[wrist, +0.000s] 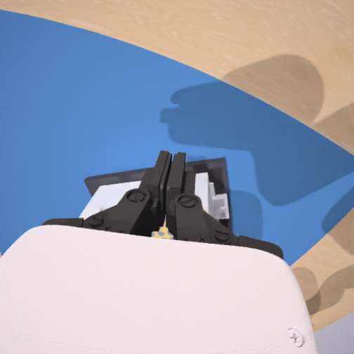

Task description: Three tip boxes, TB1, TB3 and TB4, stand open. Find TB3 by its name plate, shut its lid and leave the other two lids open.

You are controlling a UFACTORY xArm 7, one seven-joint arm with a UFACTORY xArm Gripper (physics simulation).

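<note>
A tip box (pixel 212 197) with a dark frame, white parts and a bit of yellow inside shows below and around the fingers. A white panel (pixel 112 197) on its left looks like its lid; how far it is tilted is hard to tell. No name plate can be read, so I cannot tell which box it is. My gripper (pixel 172 170) is shut and empty, with its fingertips over the box's far edge in the view. The gripper body hides the near part of the box. The other two tip boxes do not show in the wrist view.
The box stands on a blue mat (pixel 75 100) with a curved edge, on a light wooden table (pixel 200 25). Shadows of the arm and gripper fall across the mat and table to the right. A grey surface shows at the lower right corner.
</note>
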